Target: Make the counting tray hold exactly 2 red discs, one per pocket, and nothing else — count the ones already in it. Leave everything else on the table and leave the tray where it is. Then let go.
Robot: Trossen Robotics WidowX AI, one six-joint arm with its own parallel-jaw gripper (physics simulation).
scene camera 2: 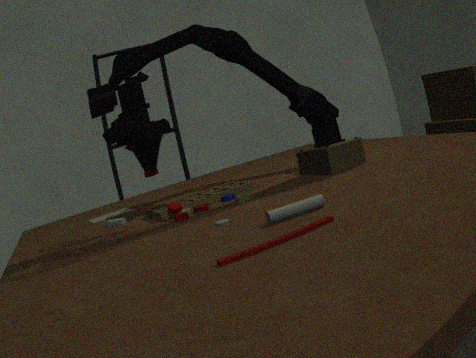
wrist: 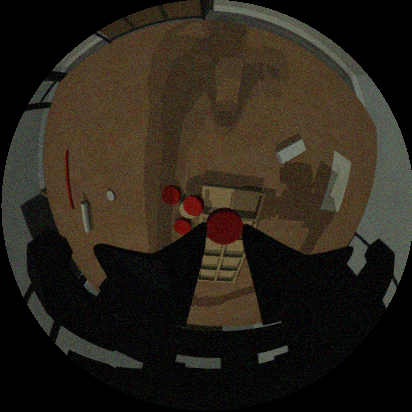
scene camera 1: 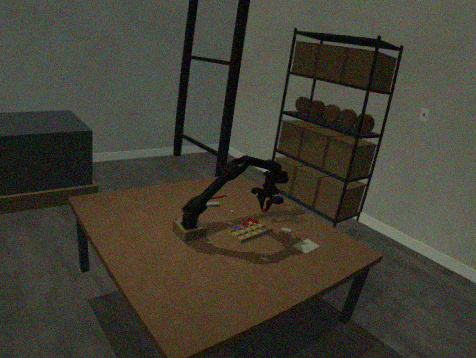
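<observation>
My gripper (scene camera 1: 264, 208) (scene camera 2: 150, 170) (wrist: 224, 227) is shut on a red disc (scene camera 2: 151, 173) (wrist: 224, 226), held well above the table. The pale wooden counting tray (scene camera 1: 256, 235) (wrist: 232, 188) lies below it. In the wrist view, the pockets that show hold no disc; the held disc and fingers hide others. Beside the tray lie one red disc (scene camera 2: 180, 216) (wrist: 171, 195), a second red disc (scene camera 2: 201, 207) (wrist: 182, 226), and a third red disc (scene camera 2: 174, 206) (wrist: 193, 205) resting on a pale piece. A blue disc (scene camera 1: 237, 228) (scene camera 2: 228, 197) lies near the tray.
A red rod (scene camera 2: 275, 241) (wrist: 68, 180), a white cylinder (scene camera 2: 295, 208) (wrist: 86, 216) and a small white disc (scene camera 2: 222, 222) (wrist: 110, 195) lie on one side. A white block (scene camera 1: 286, 230) (wrist: 291, 151) and a white sheet (scene camera 1: 306, 245) (wrist: 340, 180) lie on the other.
</observation>
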